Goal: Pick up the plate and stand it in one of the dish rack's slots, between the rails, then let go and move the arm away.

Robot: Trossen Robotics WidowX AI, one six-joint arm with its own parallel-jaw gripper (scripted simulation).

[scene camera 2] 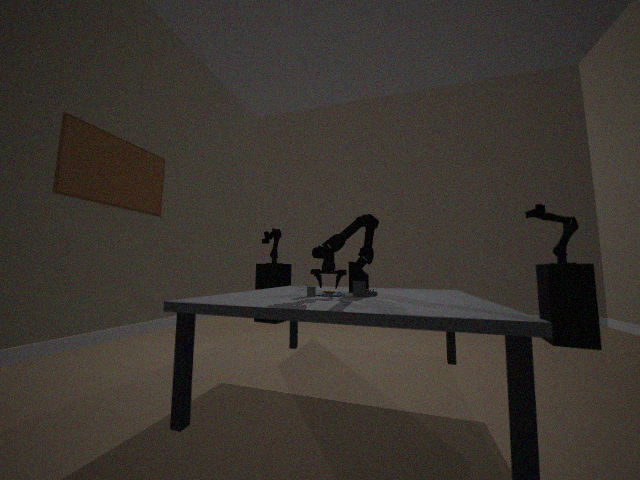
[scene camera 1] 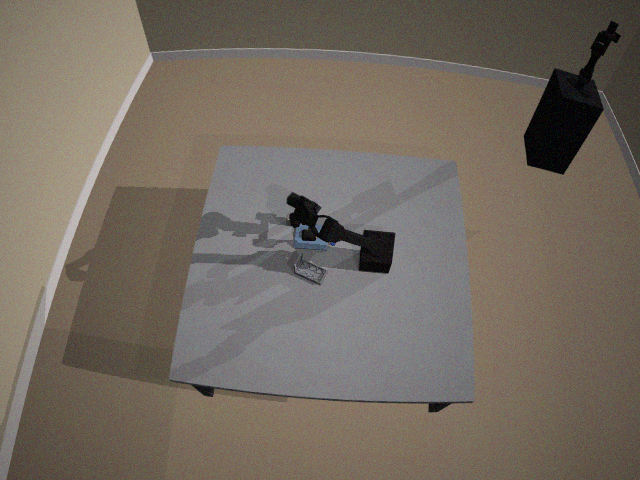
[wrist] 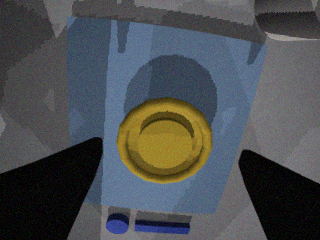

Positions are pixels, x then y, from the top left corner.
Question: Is my gripper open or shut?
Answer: Open.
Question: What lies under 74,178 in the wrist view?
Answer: My gripper.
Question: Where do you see a plate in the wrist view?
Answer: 164,140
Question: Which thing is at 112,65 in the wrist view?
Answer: A blue mat.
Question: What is my gripper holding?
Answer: Nothing.
